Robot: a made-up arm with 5 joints.
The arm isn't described. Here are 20 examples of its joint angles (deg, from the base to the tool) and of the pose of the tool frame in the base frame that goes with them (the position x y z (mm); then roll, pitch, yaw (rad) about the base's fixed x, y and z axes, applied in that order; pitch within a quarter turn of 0, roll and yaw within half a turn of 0).
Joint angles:
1: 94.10 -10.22 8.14 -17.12 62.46
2: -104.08 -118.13 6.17 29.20 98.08
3: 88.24 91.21 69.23 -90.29 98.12
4: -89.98 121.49 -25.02 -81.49 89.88
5: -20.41 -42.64 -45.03 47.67 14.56
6: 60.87 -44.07 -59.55 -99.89 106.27
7: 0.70 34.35 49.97 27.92 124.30
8: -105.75 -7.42 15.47 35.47 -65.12
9: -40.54 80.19 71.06 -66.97 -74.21
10: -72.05 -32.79 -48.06 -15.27 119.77
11: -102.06 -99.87 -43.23 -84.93 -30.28
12: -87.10 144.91 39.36 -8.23 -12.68
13: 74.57 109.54 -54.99 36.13 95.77
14: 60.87 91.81 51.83 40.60 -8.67
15: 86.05 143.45 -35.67 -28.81 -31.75
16: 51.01 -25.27 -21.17 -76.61 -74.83
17: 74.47 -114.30 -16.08 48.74 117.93
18: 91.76 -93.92 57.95 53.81 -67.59
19: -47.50 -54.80 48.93 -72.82 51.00
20: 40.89 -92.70 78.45 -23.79 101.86
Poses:
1: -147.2 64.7 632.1 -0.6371 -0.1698 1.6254
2: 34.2 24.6 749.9 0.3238 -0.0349 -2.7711
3: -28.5 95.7 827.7 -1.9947 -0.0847 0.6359
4: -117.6 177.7 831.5 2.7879 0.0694 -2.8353
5: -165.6 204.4 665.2 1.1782 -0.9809 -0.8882
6: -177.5 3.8 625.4 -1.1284 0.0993 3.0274
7: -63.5 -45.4 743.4 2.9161 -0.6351 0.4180
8: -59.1 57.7 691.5 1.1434 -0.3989 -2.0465
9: -46.3 -10.0 875.1 0.8519 0.2264 -1.9804
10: -95.0 130.2 622.1 -2.0715 -0.6824 0.2571
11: -7.1 182.6 727.6 0.9791 -0.0840 -0.0313
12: -110.2 32.5 834.0 -2.5816 -0.7079 -0.8975
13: -54.2 -11.3 808.4 -2.1104 0.7666 2.8607
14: 12.5 118.6 794.0 -2.1277 -0.8687 2.0094
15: -93.8 -47.7 790.5 -1.9755 -0.1393 0.5458
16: -179.1 90.7 725.3 2.6302 0.7553 2.8901
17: -223.1 103.1 758.1 0.0431 0.0173 -0.1520
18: -204.6 155.1 735.7 2.3209 0.8695 1.0750
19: -29.6 98.4 672.9 0.7922 0.7486 -0.2218
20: -174.8 217.8 641.3 0.0947 0.9140 0.7697
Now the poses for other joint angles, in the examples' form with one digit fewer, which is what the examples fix.
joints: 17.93 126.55 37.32 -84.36 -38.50
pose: -32 99 795 -0.395 -0.410 -1.320
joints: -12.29 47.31 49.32 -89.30 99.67
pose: -111 -8 743 -1.870 0.548 -0.877
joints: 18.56 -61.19 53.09 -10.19 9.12
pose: -63 193 669 0.773 0.907 -0.146
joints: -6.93 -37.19 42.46 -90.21 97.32
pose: -96 103 645 0.000 0.561 0.591
